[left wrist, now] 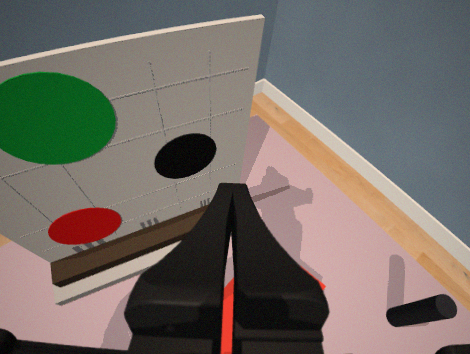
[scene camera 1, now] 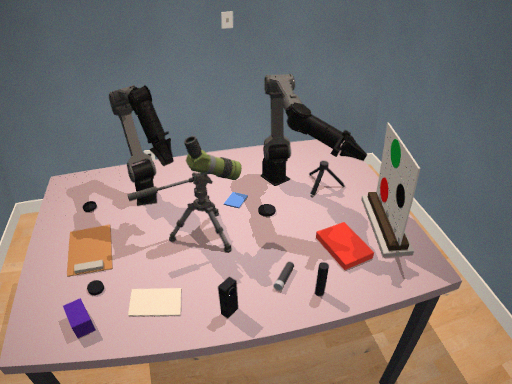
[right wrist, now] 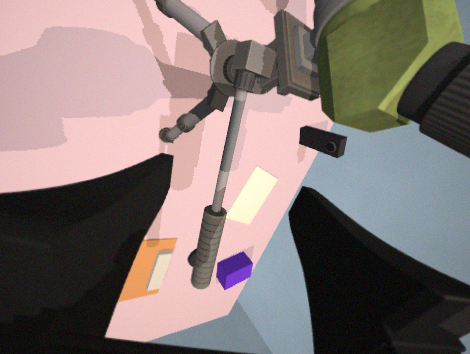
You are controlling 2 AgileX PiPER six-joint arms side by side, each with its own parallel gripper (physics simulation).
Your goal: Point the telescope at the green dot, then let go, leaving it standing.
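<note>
The green telescope (scene camera 1: 204, 163) (right wrist: 375, 65) stands upright on its grey tripod (scene camera 1: 201, 192) (right wrist: 255, 57), its front end towards the picture's right in the scene view. Whether it lines up with the green dot (scene camera 1: 396, 153) (left wrist: 55, 117) on the white board (scene camera 1: 409, 175) (left wrist: 195, 102) cannot be told. The tripod's pan handle (scene camera 1: 142, 193) (right wrist: 209, 245) sticks out to the left. My right gripper (scene camera 1: 166, 161) (right wrist: 236, 186) is open and empty, above the handle and left of the telescope. My left gripper (scene camera 1: 364, 157) (left wrist: 232, 198) is shut and empty, in front of the board.
A small tripod (scene camera 1: 324, 166) stands below my left gripper. A red box (scene camera 1: 345, 245) lies before the board. Towards the front edge are a flashlight (scene camera 1: 284, 276), a black cylinder (scene camera 1: 321, 279) (left wrist: 422, 310), a black box (scene camera 1: 228, 297) (right wrist: 322, 141) and a purple block (scene camera 1: 79, 318) (right wrist: 235, 270).
</note>
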